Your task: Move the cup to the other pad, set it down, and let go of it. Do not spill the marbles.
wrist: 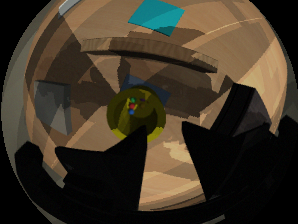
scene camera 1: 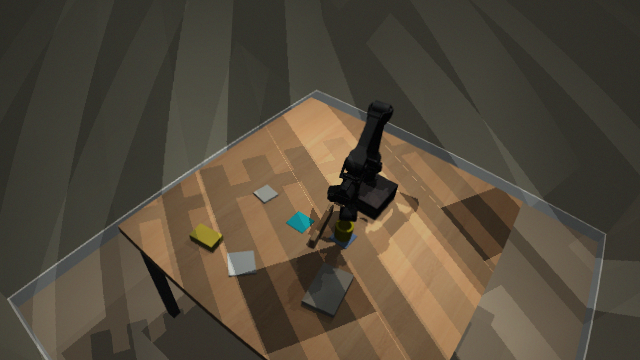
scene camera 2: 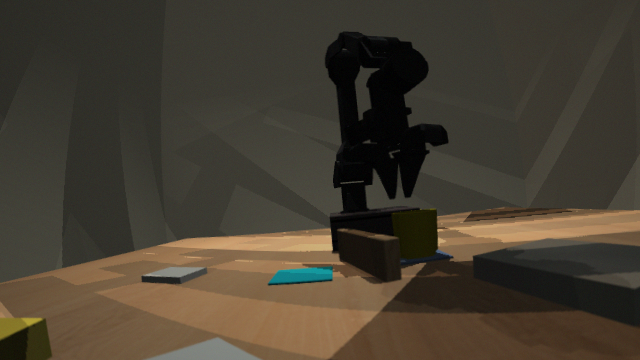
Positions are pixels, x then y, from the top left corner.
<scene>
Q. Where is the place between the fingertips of my gripper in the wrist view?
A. At 164,127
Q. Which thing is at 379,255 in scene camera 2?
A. A wooden bar.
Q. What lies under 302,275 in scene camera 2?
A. A cyan pad.
</scene>
